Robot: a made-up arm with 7 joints. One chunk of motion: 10 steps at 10 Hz.
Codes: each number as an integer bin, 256 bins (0 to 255) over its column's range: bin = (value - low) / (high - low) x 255, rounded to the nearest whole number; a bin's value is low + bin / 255 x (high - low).
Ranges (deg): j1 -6..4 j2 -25..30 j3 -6..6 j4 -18..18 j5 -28..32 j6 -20..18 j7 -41..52
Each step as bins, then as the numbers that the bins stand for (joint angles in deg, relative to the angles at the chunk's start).
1 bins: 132 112 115 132 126 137 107
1 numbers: -0.82 -0.84 -0.59 0.64 1.65 0.42 -1.98
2 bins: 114 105 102 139 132 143 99
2 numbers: -1.53 -2.35 -1.20 1.62 3.06 1.31 -4.89
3 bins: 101 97 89 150 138 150 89
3 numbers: -2.04 -4.08 -1.81 3.18 4.47 2.35 -8.54
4 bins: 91 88 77 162 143 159 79
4 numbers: -2.43 -6.02 -2.38 4.87 5.65 3.69 -12.19
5 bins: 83 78 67 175 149 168 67
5 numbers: -2.75 -8.18 -2.85 6.71 7.06 5.04 -16.56
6 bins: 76 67 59 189 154 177 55
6 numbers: -3.02 -10.55 -3.22 8.68 8.24 6.38 -20.94
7 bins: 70 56 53 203 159 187 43
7 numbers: -3.25 -12.92 -3.51 10.66 9.41 7.87 -25.32
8 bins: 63 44 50 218 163 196 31
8 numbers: -3.53 -15.51 -3.65 12.78 10.35 9.21 -29.69
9 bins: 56 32 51 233 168 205 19
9 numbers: -3.80 -18.10 -3.60 14.89 11.53 10.55 -34.07
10 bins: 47 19 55 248 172 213 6
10 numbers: -4.16 -20.90 -3.41 17.01 12.47 11.74 -38.81
